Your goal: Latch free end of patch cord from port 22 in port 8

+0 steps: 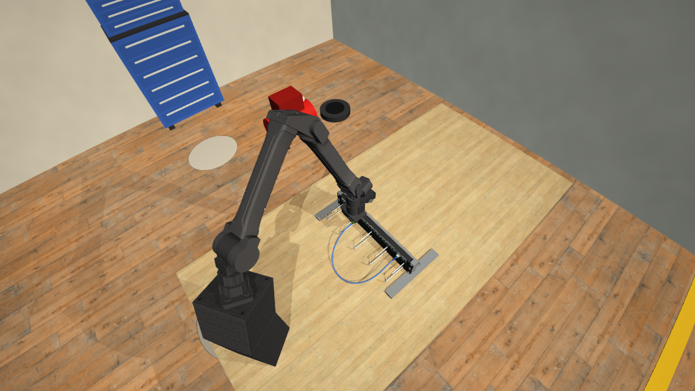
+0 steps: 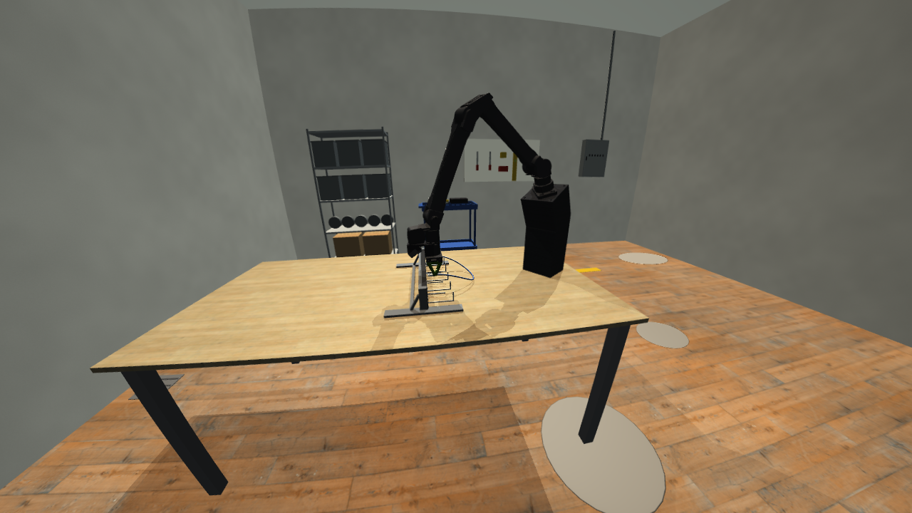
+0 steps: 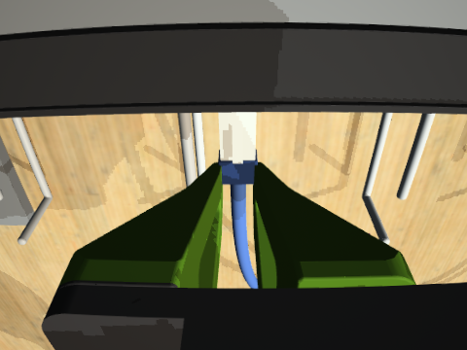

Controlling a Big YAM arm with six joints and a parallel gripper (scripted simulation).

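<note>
Right now my hand is 2 cm short of the cord plug and 1 cm to the right of it.
</note>
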